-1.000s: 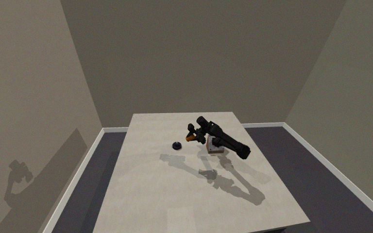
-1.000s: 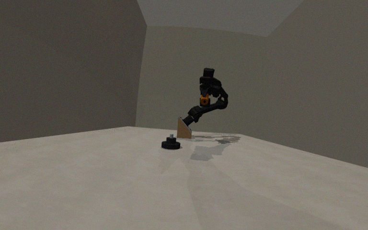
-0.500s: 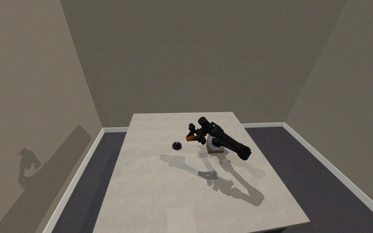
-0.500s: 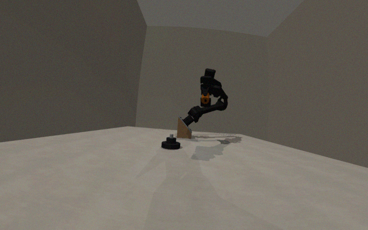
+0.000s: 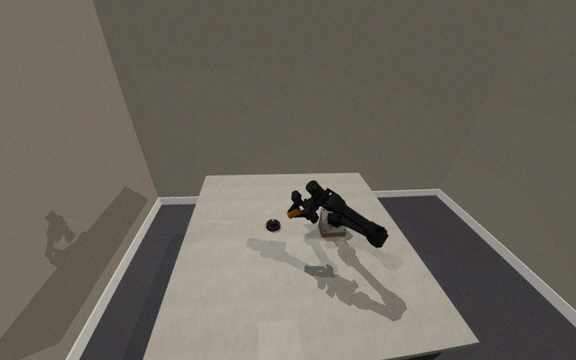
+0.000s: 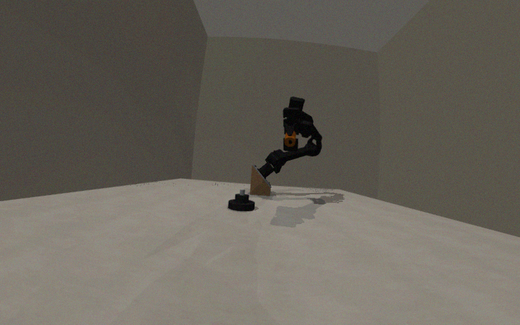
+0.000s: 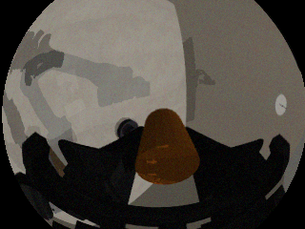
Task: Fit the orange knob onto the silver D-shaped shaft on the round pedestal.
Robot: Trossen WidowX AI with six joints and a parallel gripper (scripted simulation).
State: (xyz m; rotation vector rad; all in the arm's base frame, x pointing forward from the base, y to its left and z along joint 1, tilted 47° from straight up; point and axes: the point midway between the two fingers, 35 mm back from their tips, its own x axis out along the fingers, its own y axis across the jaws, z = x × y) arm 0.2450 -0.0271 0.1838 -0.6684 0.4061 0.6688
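Now: gripper tip 3 cm past the orange knob and 2 cm below it. Round my gripper tip: black round pedestal 9 cm ahead, 15 cm to the right, 21 cm below.
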